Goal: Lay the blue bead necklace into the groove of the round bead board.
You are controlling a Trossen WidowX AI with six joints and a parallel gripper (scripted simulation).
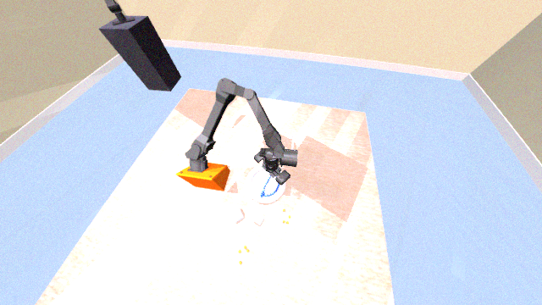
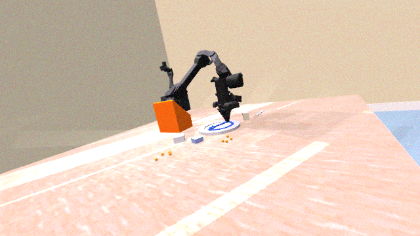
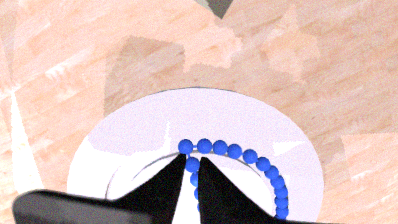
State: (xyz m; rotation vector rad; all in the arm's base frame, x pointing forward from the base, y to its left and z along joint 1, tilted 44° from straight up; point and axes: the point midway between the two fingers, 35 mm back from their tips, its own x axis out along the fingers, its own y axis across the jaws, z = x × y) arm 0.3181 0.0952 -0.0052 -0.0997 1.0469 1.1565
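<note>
Right now the round white bead board is 20 mm behind my gripper tip, 50 mm to the right of it and 10 mm below it. From my gripper tip the other things lie so: white stick 100 mm ahead, 210 mm to the left, 10 mm below; light blue cube 30 mm behind, 220 mm to the right, 10 mm below; beige cube 60 mm ahead, 90 mm to the left.
</note>
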